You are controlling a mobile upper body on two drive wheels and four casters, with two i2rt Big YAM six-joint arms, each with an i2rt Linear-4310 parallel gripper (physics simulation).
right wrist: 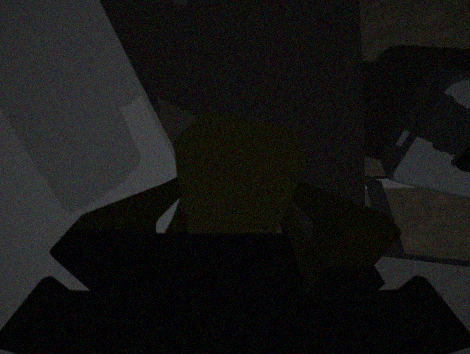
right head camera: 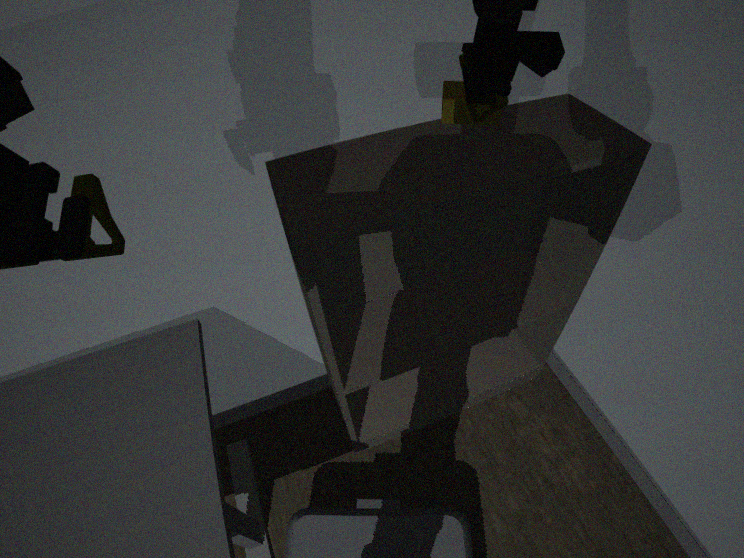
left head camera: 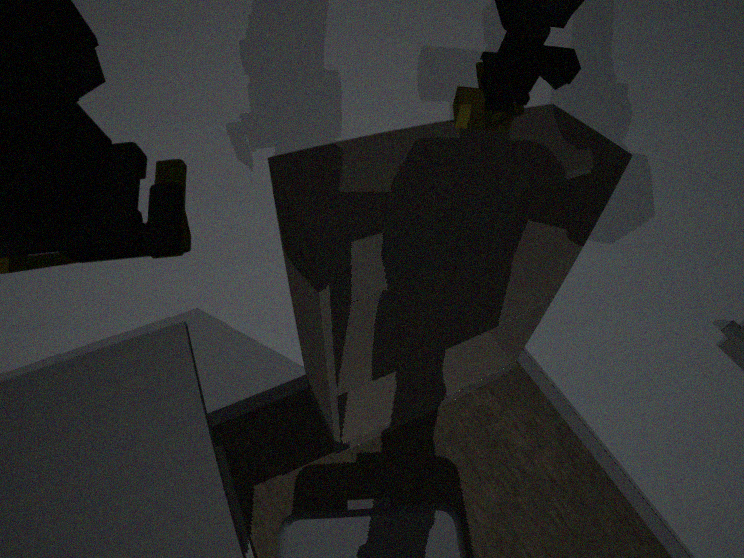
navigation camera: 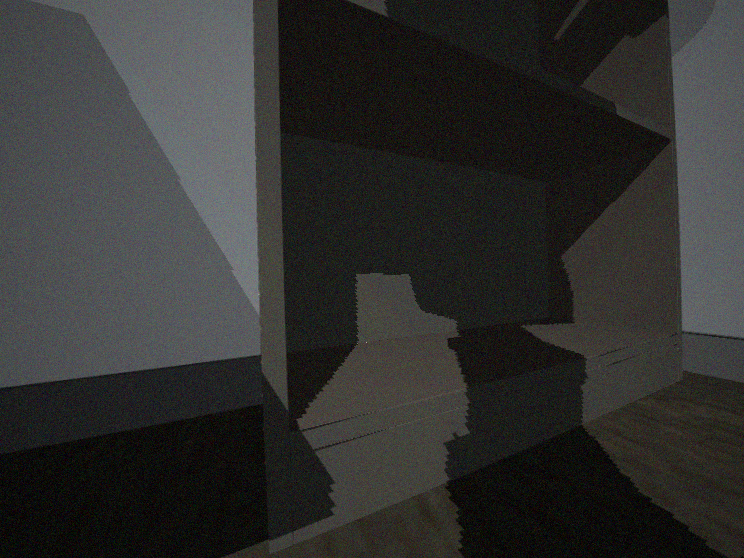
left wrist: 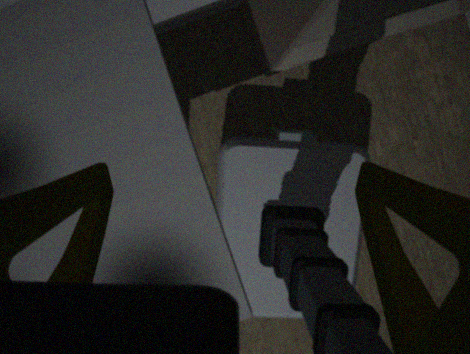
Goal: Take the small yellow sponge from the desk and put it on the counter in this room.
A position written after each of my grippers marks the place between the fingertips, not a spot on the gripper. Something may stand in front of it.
Note:
In view: my left gripper [left head camera: 132, 249], my right gripper [left head camera: 486, 113], a grey desk [left wrist: 89, 89] and a shelf cabinet [navigation camera: 419, 320].
My left gripper shows as well in the right head camera view [right head camera: 79, 252] and in the left wrist view [left wrist: 234, 176]. My right gripper also shows in the right wrist view [right wrist: 234, 177] and in the right head camera view [right head camera: 475, 107]. The shelf cabinet shows as well in the right head camera view [right head camera: 364, 218] and in the left head camera view [left head camera: 358, 217].

